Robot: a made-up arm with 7 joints. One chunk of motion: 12 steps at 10 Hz.
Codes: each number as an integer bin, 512 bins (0 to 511) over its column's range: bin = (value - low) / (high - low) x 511, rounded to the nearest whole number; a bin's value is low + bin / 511 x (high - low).
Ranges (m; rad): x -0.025..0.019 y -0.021..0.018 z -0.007..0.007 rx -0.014..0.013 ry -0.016..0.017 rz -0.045..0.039
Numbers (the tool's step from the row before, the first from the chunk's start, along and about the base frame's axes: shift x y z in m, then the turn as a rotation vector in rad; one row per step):
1: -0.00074 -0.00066 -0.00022 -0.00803 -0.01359 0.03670
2: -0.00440 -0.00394 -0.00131 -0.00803 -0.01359 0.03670
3: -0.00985 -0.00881 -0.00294 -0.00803 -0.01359 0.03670
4: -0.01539 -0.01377 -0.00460 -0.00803 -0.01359 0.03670
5: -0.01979 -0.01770 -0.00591 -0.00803 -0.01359 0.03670
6: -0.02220 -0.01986 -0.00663 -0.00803 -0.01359 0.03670
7: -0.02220 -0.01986 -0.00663 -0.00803 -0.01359 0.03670
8: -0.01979 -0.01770 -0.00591 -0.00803 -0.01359 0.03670
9: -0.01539 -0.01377 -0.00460 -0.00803 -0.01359 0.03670
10: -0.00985 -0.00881 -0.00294 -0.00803 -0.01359 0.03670
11: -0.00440 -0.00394 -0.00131 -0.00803 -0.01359 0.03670
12: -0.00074 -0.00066 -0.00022 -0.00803 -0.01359 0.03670
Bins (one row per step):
1: 282 267 247 113 37 497
2: 239 224 208 113 37 497
3: 176 160 148 113 37 497
4: 112 95 88 113 37 497
5: 61 43 40 113 37 497
6: 33 15 14 113 37 497
7: 33 15 14 113 37 497
8: 61 43 40 113 37 497
9: 112 95 88 113 37 497
10: 176 160 148 113 37 497
11: 239 224 208 113 37 497
12: 282 267 247 113 37 497

